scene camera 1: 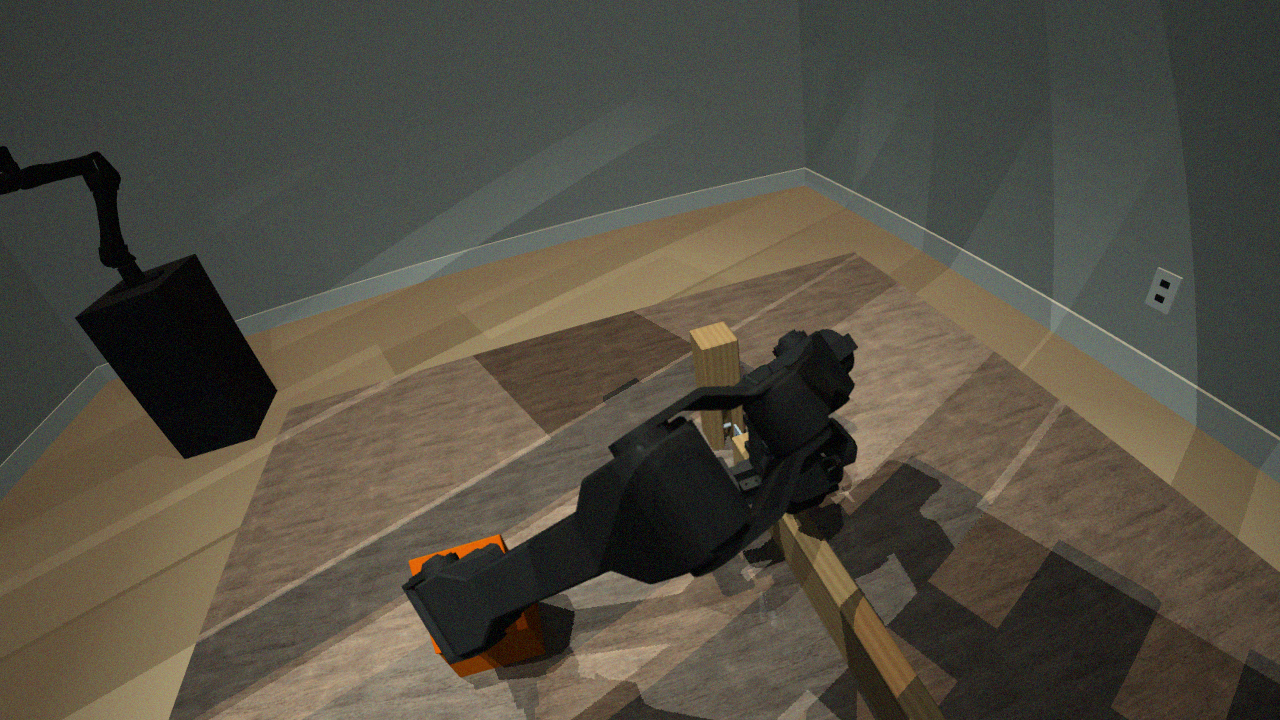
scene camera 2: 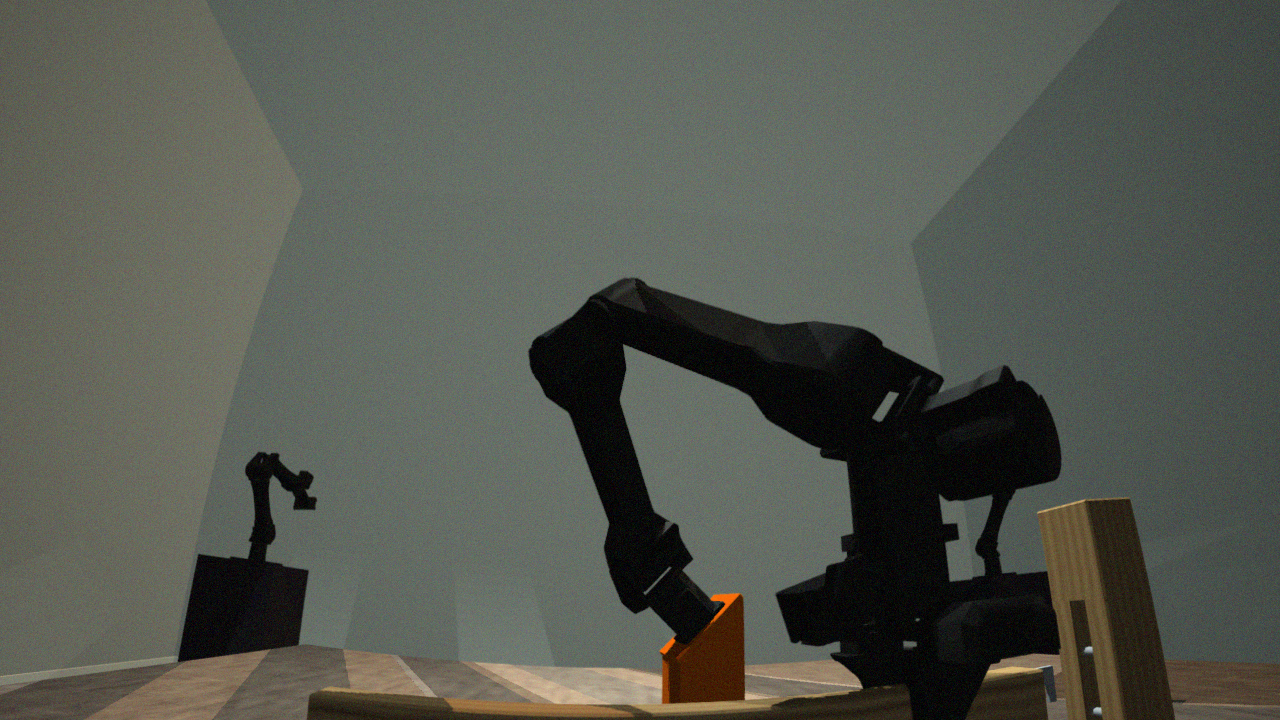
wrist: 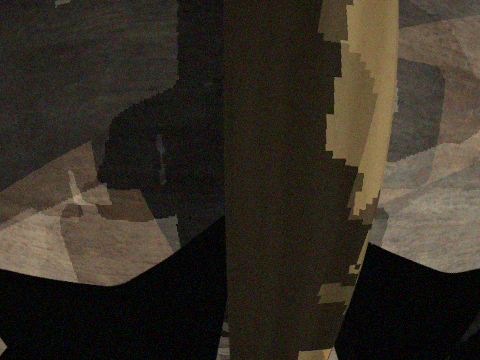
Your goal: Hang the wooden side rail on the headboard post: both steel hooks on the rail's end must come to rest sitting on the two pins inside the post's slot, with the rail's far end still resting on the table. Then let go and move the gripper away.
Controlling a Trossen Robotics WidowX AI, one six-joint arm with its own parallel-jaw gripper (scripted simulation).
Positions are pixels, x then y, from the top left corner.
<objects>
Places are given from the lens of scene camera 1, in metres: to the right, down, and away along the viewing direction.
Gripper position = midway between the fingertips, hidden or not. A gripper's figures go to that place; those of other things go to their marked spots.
my gripper (scene camera 1: 774,510): 0.17, 0.18, 0.66
headboard post (scene camera 1: 715,349): 0.10, -0.01, 0.70
</objects>
